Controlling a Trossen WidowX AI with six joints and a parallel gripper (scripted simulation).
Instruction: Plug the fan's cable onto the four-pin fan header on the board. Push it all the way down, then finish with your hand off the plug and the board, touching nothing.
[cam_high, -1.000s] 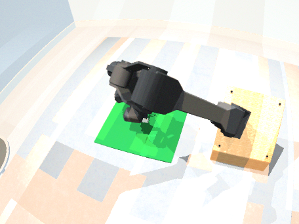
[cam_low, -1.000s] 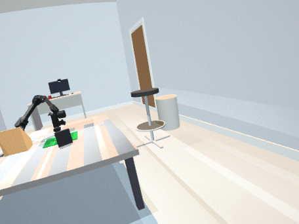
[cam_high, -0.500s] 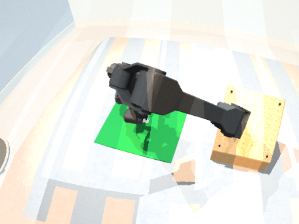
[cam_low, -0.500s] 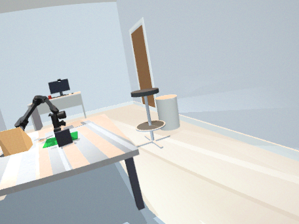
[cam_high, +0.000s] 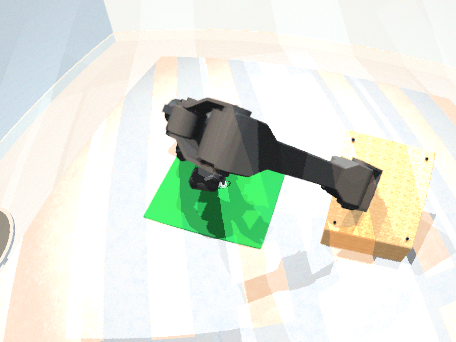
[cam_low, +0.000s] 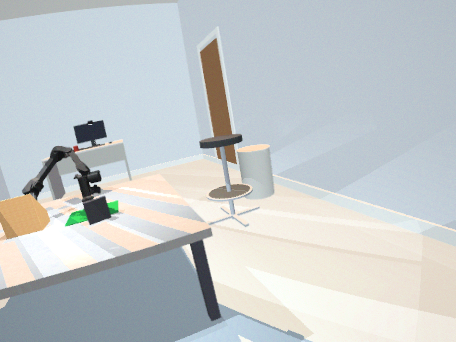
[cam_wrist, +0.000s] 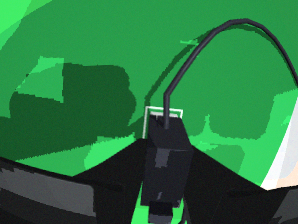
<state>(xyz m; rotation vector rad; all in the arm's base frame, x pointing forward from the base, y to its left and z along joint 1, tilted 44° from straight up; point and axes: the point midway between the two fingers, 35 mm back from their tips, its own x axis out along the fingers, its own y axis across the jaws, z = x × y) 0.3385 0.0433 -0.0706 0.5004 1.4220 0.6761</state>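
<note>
The dark fan plug lies 10 mm above my gripper tip. From my gripper tip the other things lie so: fan: 140 mm to the right, 50 mm ahead, 40 mm above; green board: 40 mm below, 30 mm to the left.
</note>
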